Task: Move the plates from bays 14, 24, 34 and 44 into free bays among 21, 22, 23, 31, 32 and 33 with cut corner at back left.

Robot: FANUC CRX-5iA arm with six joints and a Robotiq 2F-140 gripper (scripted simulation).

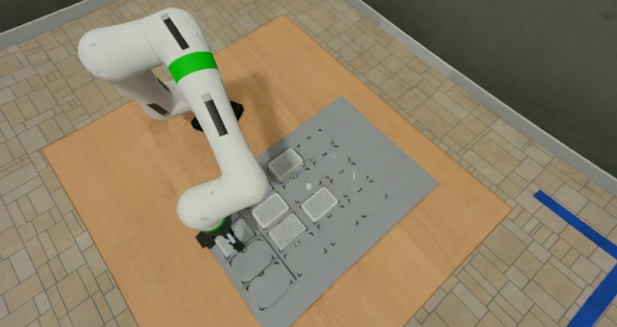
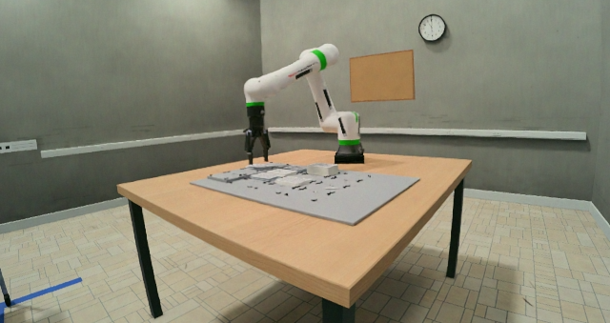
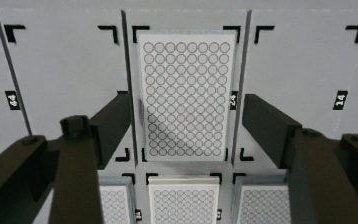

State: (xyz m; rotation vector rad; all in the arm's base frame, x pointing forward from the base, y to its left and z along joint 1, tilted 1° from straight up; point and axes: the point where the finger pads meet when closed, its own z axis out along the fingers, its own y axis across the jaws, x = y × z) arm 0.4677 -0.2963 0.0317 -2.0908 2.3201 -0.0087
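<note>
The sealed 96-well plate is 4 cm below my hand. Also, from my hand: sealed deep-well block 34 cm to the left, 7 cm behind, 4 cm below.
</note>
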